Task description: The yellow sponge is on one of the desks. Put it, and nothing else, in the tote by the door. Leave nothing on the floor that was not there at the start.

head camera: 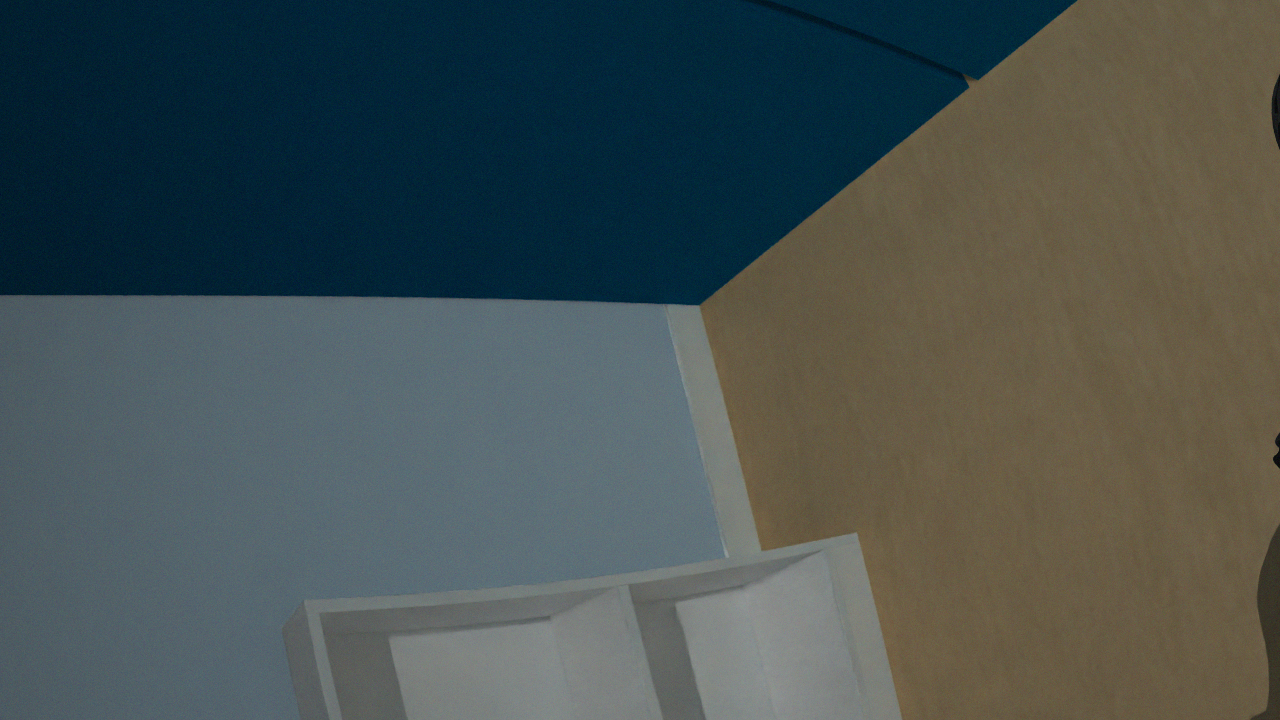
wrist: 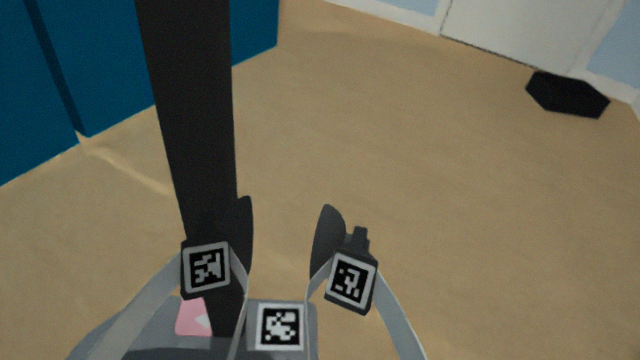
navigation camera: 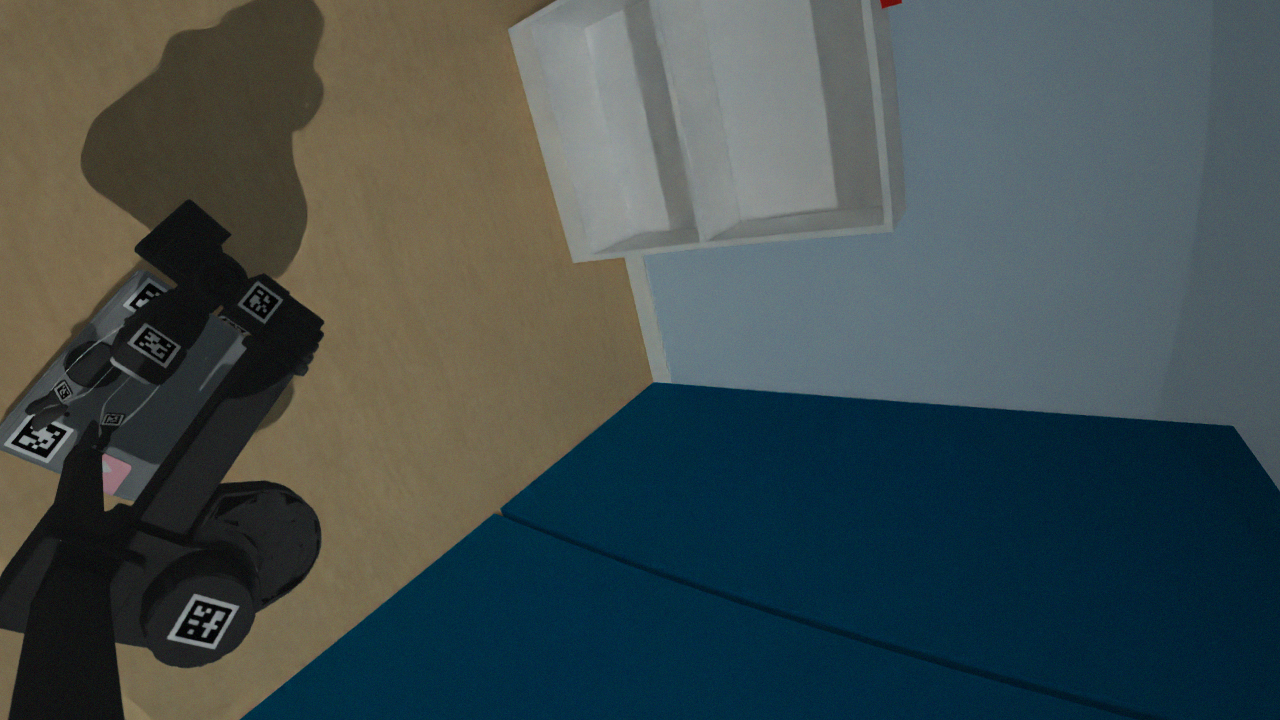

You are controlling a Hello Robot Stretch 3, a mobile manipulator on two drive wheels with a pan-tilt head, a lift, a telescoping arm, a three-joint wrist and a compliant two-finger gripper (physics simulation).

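Places are measured from the robot's base along level axes (x left, y back, z up), in centimetres.
Where they show: gripper, fingertip midpoint: (wrist: 285, 225) (navigation camera: 58, 437); robot's base, link origin: (navigation camera: 97, 361).
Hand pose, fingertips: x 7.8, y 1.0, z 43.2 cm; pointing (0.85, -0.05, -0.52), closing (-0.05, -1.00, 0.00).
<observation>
Things, the pixels of their top centre, and the offset from my fingertips. "spot": a spot on its surface instead. Level surfaces: height alone.
- black six-sided shape, top centre: (wrist: 572, 85) dx +115.8, dy -130.6, dz -33.2 cm
- tan floor, surface height: dz -43.2 cm
- red thing, surface spot: (navigation camera: 890, 2) spot: dx -147.1, dy +45.3, dz +64.9 cm
The yellow sponge does not show in these views. A black six-sided shape (wrist: 567, 96), which looks like the tote, is on the floor beside the white door (wrist: 520, 30) at the upper right of the wrist view. My gripper (navigation camera: 72, 421) (wrist: 285, 225) is open, its two fingers apart with bare floor showing between them. It is drawn in over my own base (navigation camera: 174, 420), far from the black shape. No desk top can be made out.
A white open shelf unit (head camera: 465, 595) (navigation camera: 897, 192) stands against the light blue wall (head camera: 358, 447) (navigation camera: 1029, 268). Large dark blue panels (head camera: 358, 143) (navigation camera: 850, 519) (wrist: 110, 75) rise from the tan floor (head camera: 1029, 358) (navigation camera: 429, 223) (wrist: 425, 175). Part of a red thing (navigation camera: 890, 2) shows beside the shelf unit.
</observation>
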